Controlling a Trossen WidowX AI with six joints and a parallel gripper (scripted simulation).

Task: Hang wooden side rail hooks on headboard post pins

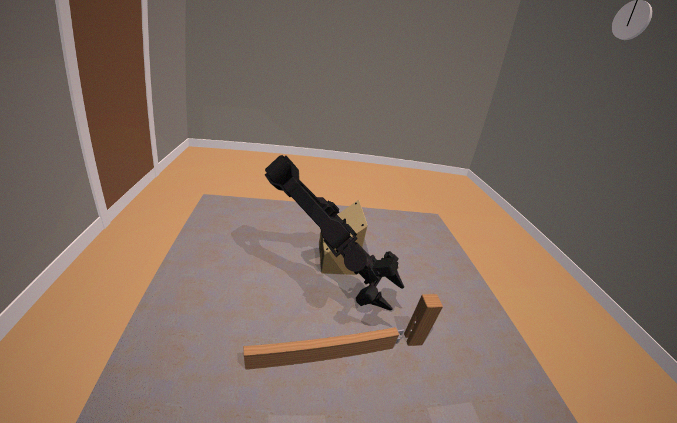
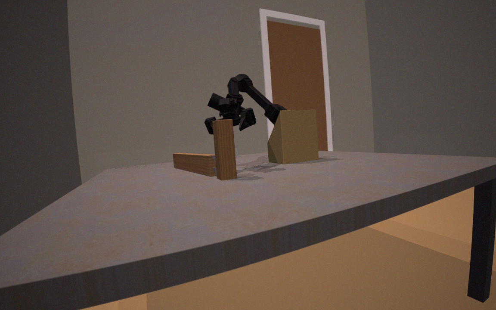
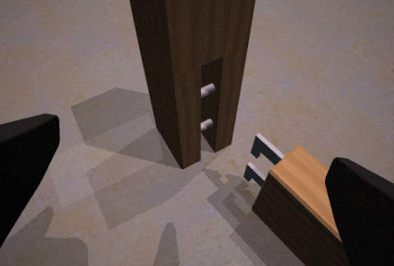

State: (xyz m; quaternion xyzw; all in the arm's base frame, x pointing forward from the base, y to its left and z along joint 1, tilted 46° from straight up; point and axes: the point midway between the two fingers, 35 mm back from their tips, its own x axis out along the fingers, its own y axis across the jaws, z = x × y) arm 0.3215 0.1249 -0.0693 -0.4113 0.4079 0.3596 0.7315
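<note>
Right now my gripper tip is 40 mm short of the headboard post, 80 mm to the right of it and 50 mm above it.
</note>
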